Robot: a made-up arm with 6 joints. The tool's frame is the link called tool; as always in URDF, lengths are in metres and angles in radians. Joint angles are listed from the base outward. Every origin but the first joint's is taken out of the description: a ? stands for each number. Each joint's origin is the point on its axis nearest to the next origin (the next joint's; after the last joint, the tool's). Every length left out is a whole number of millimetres.
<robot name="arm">
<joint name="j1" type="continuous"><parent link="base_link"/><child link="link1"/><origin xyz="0 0 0.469" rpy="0 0 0"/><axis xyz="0 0 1"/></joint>
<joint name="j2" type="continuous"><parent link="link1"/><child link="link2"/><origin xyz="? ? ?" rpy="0 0 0"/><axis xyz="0 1 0"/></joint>
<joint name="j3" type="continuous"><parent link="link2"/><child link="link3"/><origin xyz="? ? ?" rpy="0 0 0"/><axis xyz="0 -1 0"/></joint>
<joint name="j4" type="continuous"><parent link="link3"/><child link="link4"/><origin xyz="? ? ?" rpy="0 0 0"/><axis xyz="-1 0 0"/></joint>
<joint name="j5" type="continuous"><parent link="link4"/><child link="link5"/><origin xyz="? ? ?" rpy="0 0 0"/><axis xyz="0 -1 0"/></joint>
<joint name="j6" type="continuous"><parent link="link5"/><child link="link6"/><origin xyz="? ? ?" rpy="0 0 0"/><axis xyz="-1 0 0"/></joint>
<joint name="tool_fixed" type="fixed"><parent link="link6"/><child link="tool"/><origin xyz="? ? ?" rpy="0 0 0"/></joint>
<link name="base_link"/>
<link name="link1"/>
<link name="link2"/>
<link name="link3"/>
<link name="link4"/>
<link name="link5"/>
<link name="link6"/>
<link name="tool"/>
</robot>
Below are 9 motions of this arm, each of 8 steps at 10 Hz.
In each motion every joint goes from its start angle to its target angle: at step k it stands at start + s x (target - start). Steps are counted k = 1, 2, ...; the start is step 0. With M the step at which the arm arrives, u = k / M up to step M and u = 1 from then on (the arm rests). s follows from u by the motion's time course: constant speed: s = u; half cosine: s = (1 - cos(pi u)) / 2; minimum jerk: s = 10 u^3 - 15 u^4 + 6 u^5.
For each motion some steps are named. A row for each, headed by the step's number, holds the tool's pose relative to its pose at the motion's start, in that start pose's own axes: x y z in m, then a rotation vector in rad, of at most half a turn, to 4 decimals.
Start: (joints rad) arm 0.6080 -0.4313 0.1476 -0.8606 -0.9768 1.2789
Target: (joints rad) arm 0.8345 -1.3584 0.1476 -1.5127 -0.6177 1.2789
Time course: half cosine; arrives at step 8
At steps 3, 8:
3: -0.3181 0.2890 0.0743 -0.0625 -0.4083 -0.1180
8: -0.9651 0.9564 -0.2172 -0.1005 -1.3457 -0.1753

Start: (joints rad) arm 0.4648 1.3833 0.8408 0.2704 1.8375 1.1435
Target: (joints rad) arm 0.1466 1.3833 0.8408 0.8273 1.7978 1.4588
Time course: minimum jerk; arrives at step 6
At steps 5, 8:
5: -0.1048 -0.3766 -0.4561 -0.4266 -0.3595 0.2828
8: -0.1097 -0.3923 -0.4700 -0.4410 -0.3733 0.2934

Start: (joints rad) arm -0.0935 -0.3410 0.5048 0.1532 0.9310 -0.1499
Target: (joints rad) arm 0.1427 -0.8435 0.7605 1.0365 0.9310 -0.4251
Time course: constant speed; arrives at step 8
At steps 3, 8:
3: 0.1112 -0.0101 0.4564 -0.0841 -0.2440 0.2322
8: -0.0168 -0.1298 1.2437 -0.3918 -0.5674 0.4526

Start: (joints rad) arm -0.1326 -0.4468 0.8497 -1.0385 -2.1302 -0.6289
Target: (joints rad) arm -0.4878 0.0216 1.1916 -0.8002 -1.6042 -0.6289
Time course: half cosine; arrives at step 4
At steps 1, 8:
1: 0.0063 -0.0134 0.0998 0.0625 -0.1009 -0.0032
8: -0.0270 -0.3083 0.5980 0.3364 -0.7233 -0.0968

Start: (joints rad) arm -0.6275 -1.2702 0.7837 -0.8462 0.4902 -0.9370
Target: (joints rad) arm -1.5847 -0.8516 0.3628 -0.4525 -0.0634 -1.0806
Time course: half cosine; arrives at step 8
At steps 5, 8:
5: -0.4570 -0.8200 -0.3830 -0.8911 0.4855 -0.7122
8: -0.6366 -1.0990 -0.2816 -1.3522 0.4721 -1.0154

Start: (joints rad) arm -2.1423 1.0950 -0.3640 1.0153 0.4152 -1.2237
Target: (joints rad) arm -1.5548 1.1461 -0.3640 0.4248 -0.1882 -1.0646
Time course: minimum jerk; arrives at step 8
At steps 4, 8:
4: 0.1543 0.3366 -0.1594 -0.0662 0.1451 -0.2605
8: 0.2598 0.6274 -0.4166 -0.1412 0.3150 -0.5242

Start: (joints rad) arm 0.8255 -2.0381 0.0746 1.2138 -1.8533 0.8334
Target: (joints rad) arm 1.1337 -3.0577 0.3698 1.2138 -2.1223 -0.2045
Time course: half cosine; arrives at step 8
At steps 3, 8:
3: 0.2362 0.2205 -0.5744 0.6785 -0.1224 0.1551
8: 0.8038 1.3865 -1.3071 2.1585 -0.1652 0.7400

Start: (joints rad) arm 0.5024 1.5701 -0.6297 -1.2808 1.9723 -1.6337
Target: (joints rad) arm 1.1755 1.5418 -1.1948 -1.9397 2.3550 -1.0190
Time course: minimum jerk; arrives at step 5
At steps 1, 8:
1: -0.0384 0.0268 0.0117 -0.0716 0.0098 0.0360
8: -0.5674 0.3919 0.3368 -1.1020 -0.1236 0.9616

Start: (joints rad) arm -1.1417 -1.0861 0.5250 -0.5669 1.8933 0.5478
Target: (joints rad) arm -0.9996 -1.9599 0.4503 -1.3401 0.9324 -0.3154
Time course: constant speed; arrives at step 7
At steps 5, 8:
5: 0.7611 -0.1819 0.6971 1.0143 0.3983 -0.5683
8: 0.9620 -0.3752 1.0189 1.5657 0.4623 -0.7651

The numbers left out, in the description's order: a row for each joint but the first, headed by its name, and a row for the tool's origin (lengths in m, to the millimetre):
j2: 0 0 0
j3: 0 0 1.449
j4: 0.756 0 0
j5: 0 -0.195 0
j6: 0 0 0
tool: 0 0 0

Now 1 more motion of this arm.
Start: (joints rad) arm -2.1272 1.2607 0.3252 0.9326 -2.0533 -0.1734
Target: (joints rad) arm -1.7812 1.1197 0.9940 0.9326 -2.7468 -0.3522
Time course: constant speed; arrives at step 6
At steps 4, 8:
4: -0.3871 -0.1192 -0.5701 0.4540 0.0135 0.1010
8: -0.4841 -0.1251 -0.9176 0.6124 0.0129 0.2195

